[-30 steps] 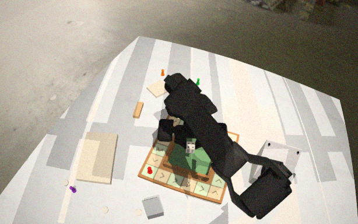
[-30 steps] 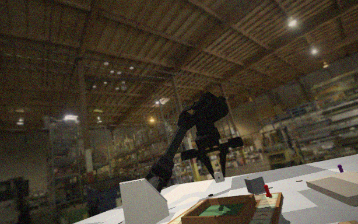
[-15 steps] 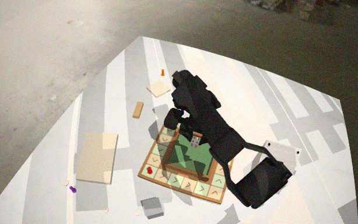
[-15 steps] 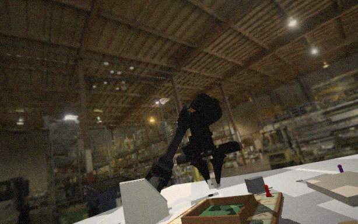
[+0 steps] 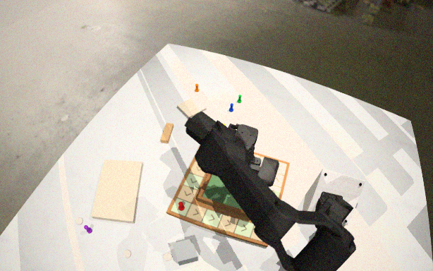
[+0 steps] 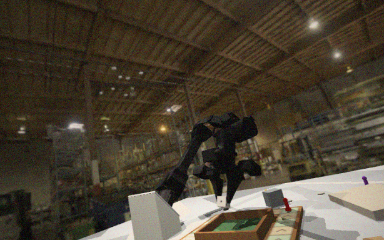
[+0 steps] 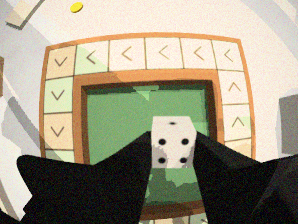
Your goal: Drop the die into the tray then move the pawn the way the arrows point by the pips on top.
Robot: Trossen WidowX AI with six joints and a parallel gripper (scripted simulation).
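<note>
Now: the red pawn 13 cm ahead of my gripper tip, 13 cm to the left of it and 5 cm below it. Round my gripper tip: grey block 7 cm ahead, 25 cm to the left, 6 cm below; then white die right at my gripper tip; then green dice tray 1 cm ahead, 2 cm to the left, 7 cm below.
</note>
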